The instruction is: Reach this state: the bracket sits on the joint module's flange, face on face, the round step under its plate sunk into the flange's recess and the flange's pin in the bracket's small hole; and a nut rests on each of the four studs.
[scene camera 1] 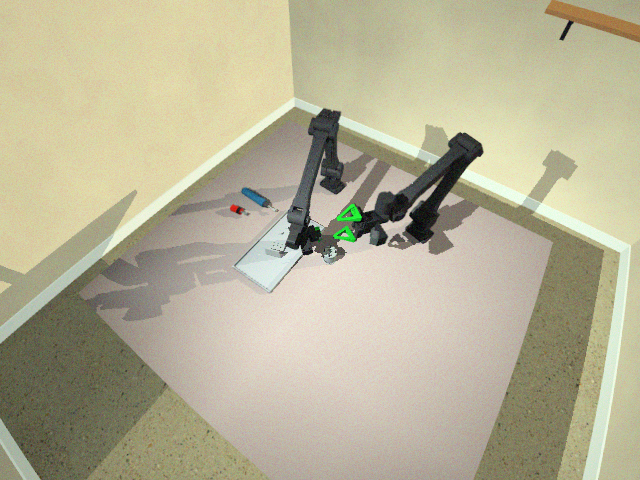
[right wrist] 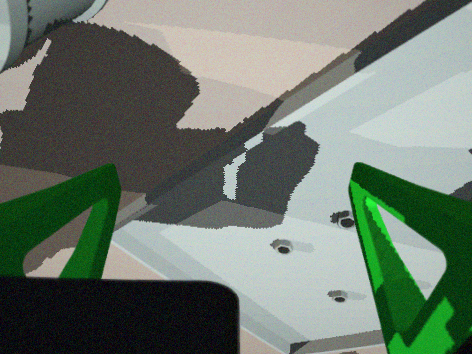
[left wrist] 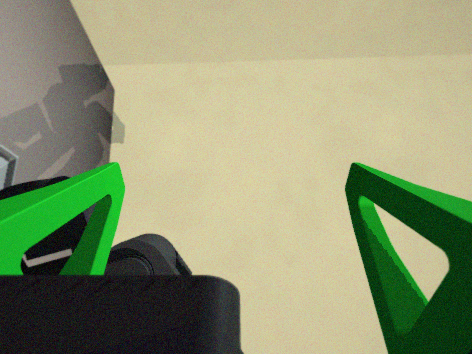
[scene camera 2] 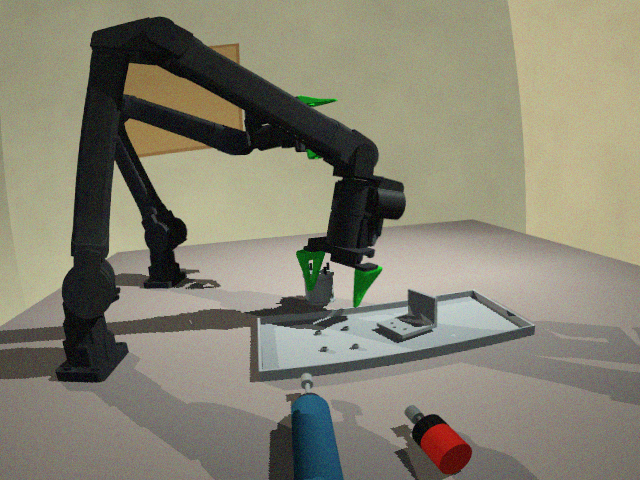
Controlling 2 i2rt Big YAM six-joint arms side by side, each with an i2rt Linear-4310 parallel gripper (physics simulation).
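Places are measured from the left arm's base along level axes (x right, y back, z down), in metres.
Where they show: left gripper, fingertip midpoint: point(scene camera 1: 335, 228) point(left wrist: 235, 175) point(scene camera 2: 340, 121); right gripper, fingertip midpoint: point(right wrist: 234, 176) point(scene camera 2: 332, 298); left arm's base at its link origin: point(scene camera 1: 418, 232) point(scene camera 2: 166, 282); right arm's base at its link origin: point(scene camera 1: 332, 185) point(scene camera 2: 94, 365).
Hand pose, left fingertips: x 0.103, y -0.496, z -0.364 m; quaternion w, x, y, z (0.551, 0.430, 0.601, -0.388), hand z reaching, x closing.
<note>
Things, the pixels of their top centre, and the offset from my left fingertips. "pt": a spot on its surface instead.
- joint module at its top centre: point(scene camera 2: 317, 265) point(scene camera 1: 330, 250) dy +0.061, dx +0.079, dz +0.289 m
- blue-handled tool at a spot on its surface: point(scene camera 2: 315, 439) point(scene camera 1: 252, 193) pt dy +0.014, dx +0.617, dz +0.323 m
- shorter red-handled tool at its top centre: point(scene camera 2: 432, 419) point(scene camera 1: 239, 208) dy -0.093, dx +0.583, dz +0.329 m
The bracket point(scene camera 1: 276, 250) point(scene camera 2: 422, 308), a grey L shape with a drilled plate, lies in the tray point(scene camera 1: 251, 279) point(scene camera 2: 289, 373) with its other plate upright. Four nuts lie apart in the tray, including one nut point(scene camera 2: 323, 349) point(right wrist: 283, 248) near its end. The joint module point(scene camera 1: 329, 254) point(scene camera 2: 320, 290) point(right wrist: 11, 32) stands beside the tray, dark studs bare on top. My right gripper point(scene camera 2: 333, 298) point(right wrist: 234, 176) is open, pointing down low by the tray's edge near the module; the right arm partly hides it in scene camera 1. My left gripper point(scene camera 1: 337, 227) point(left wrist: 235, 175) is open, high and level, facing the wall.
A blue-handled tool point(scene camera 1: 254, 196) point(scene camera 2: 315, 439) and a shorter red-handled tool point(scene camera 1: 236, 209) point(scene camera 2: 447, 446) lie beside the tray. In scene camera 2 the right arm passes in front of the left gripper. Part of the right arm shows low in the left wrist view.
</note>
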